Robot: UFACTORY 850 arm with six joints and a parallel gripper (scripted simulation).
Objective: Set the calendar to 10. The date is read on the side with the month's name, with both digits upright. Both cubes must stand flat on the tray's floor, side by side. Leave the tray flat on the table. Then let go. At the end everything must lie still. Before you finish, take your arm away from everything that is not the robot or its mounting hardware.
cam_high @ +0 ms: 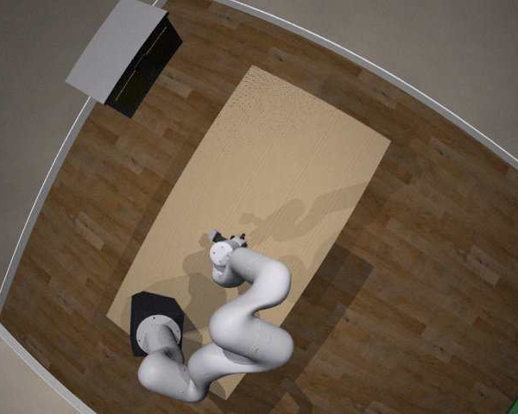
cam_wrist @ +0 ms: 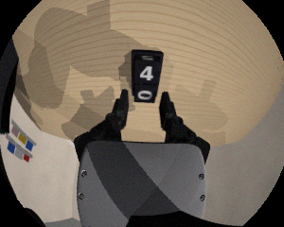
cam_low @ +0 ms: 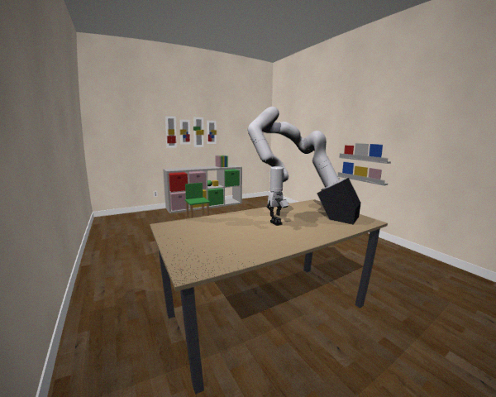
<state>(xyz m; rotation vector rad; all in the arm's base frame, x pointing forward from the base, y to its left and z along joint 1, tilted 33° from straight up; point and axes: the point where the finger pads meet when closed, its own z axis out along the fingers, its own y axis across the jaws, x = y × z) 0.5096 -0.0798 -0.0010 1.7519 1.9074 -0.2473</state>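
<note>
The tray lies 20 mm to the left of my hand and 60 mm below it.
</note>
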